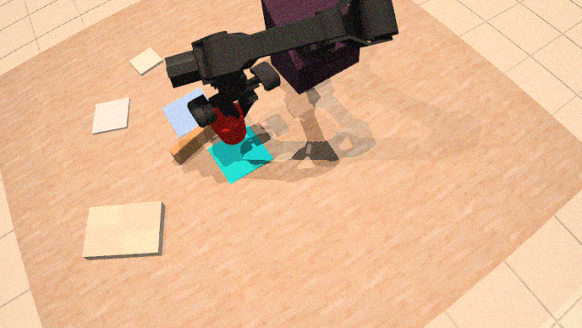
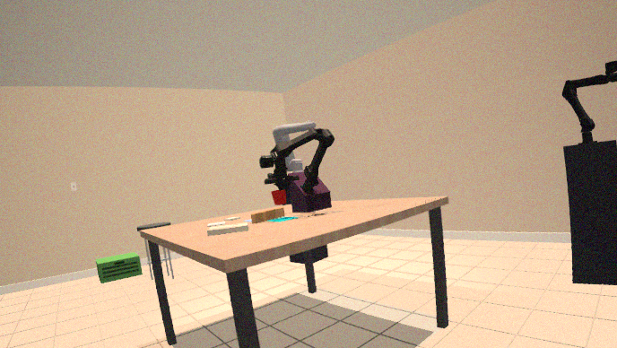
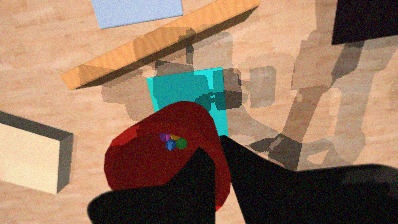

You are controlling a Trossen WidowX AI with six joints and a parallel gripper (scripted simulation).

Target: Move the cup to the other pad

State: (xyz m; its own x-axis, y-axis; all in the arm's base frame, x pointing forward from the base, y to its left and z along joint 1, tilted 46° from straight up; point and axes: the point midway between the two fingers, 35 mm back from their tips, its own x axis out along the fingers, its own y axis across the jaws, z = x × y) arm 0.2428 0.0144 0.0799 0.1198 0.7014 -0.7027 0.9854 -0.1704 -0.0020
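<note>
The cyan pad is 3 cm ahead of my gripper tip and 13 cm below it. Round my gripper tip: red cup (3 cm ahead); wooden bar (4 cm ahead, 10 cm to the right, 10 cm below); pale blue pad (5 cm ahead, 19 cm to the right, 13 cm below).
</note>
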